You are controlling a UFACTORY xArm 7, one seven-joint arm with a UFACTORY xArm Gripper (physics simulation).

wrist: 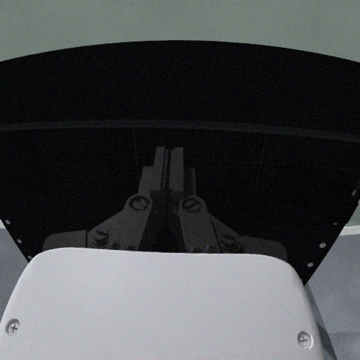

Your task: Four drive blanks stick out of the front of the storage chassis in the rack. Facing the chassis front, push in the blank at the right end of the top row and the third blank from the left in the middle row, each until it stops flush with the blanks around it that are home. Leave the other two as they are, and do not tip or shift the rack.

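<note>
The storage chassis [90, 150] is a very dark front that spans the wrist view, with a faint grey edge strip running across it above my fingertips. Thin vertical and horizontal seams mark its blanks, but it is too dark to tell which blanks stick out or sit flush. My gripper [169, 165] is shut and empty, its two fingertips together in front of the chassis, a little right of one faint vertical seam and left of another. I cannot tell whether the tips touch a blank. The fingers and the pale housing hide the lower middle of the chassis.
The black rack [180, 75] extends above the chassis strip. Round light dots run down its left and right sides. A grey-green wall [180, 20] shows behind it at the top. A blue-grey surface [335, 280] with a pale edge lies at the lower right, and part of it shows at the lower left.
</note>
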